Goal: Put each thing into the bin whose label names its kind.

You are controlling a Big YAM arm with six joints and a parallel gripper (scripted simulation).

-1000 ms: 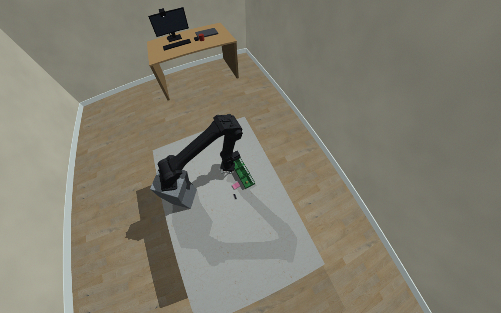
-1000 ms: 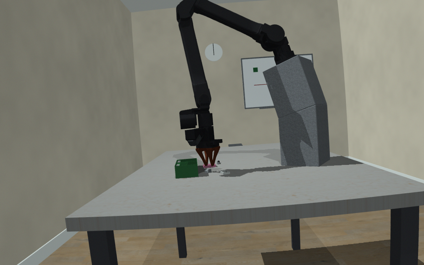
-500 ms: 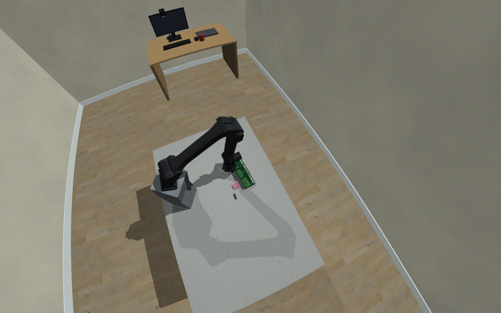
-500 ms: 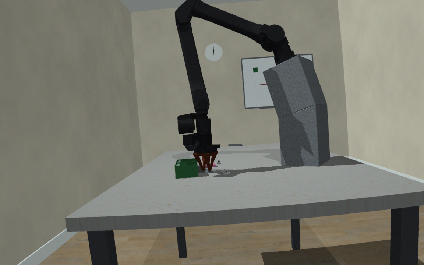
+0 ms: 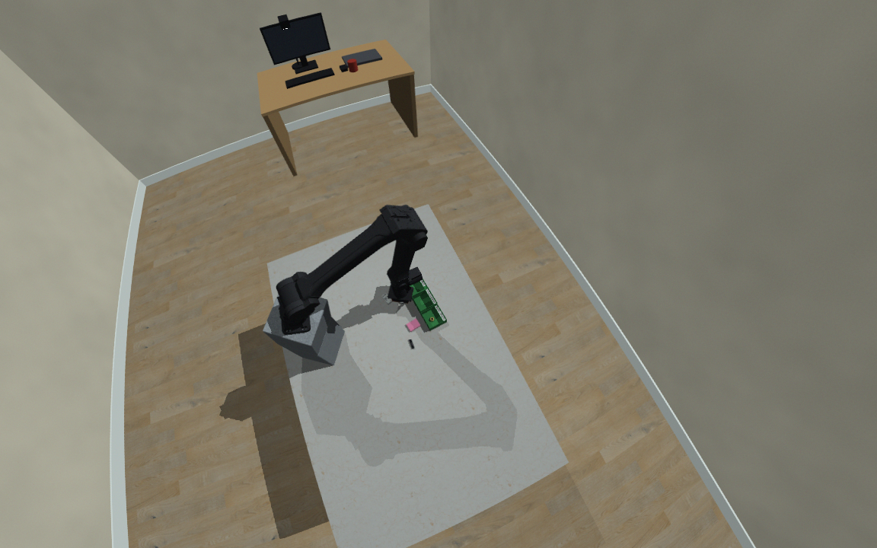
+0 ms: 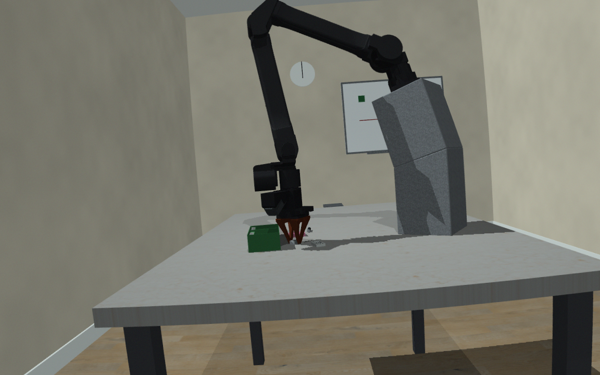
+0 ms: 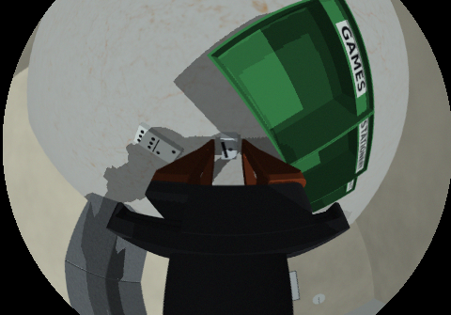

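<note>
My hand is right at the grey-white piece. Also, from my hand: pink eraser (120 mm to the right, 20 mm ahead); brass nut (120 mm to the right, 110 mm ahead); white domino (70 mm behind, 30 mm to the left).
</note>
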